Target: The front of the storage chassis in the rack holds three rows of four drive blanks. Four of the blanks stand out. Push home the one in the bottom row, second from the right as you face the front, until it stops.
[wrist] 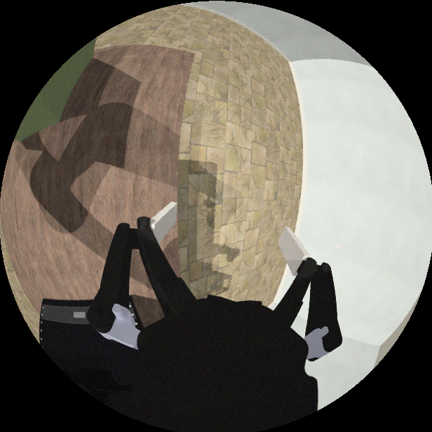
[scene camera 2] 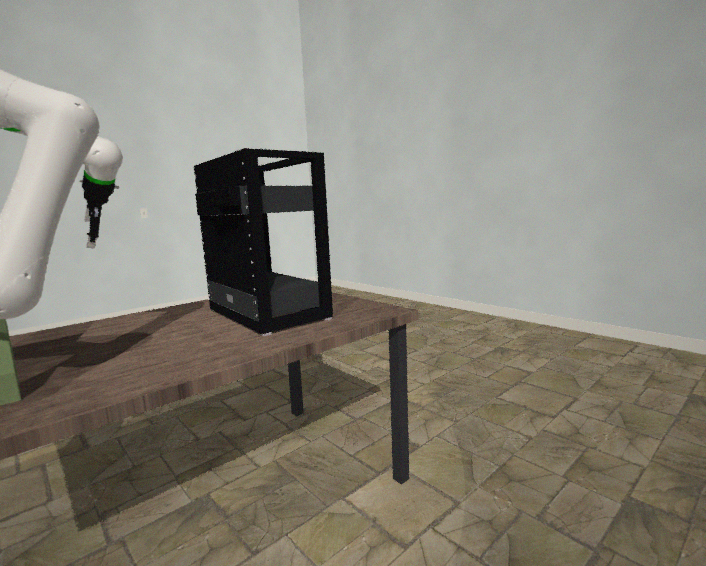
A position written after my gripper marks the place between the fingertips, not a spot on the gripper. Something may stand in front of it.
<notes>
In view: my gripper (scene camera 2: 89, 233) and a black rack (scene camera 2: 241, 285).
My gripper also shows in the wrist view (wrist: 230, 224).
</notes>
